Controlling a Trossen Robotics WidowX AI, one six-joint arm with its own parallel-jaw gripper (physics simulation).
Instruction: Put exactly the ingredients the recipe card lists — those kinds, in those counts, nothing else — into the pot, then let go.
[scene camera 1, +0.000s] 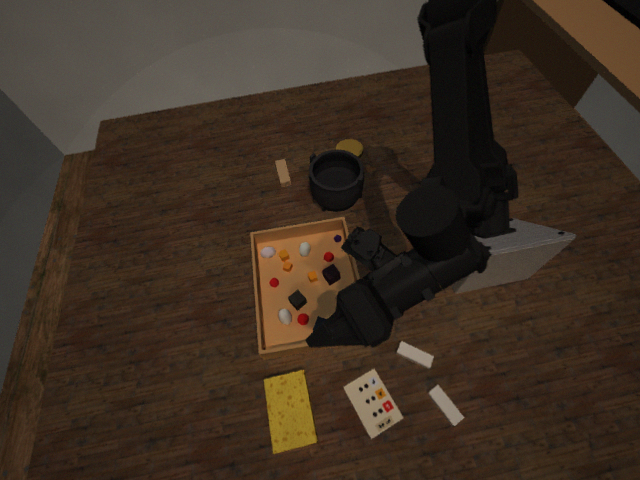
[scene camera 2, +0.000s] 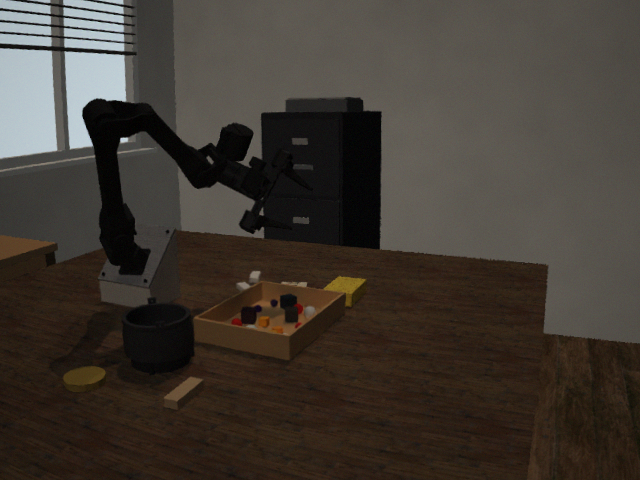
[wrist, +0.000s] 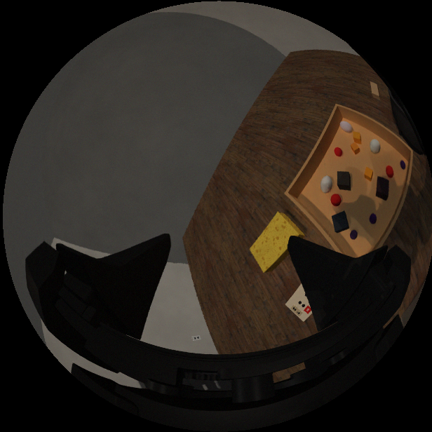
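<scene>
My gripper is open and empty, high above the table and tray. The black pot stands beside the tray; its visible inside looks empty. The wooden tray holds three red balls, three orange cubes, two white egg shapes, a pale pinkish oval, three dark cubes and three small purple balls. The arm hides part of the tray in scene camera 1. The recipe card shows paired dots beside whitish, orange and red symbols.
A yellow sponge lies near the tray and card. Two white blocks lie beside the card. A yellow disc and a tan block lie near the pot.
</scene>
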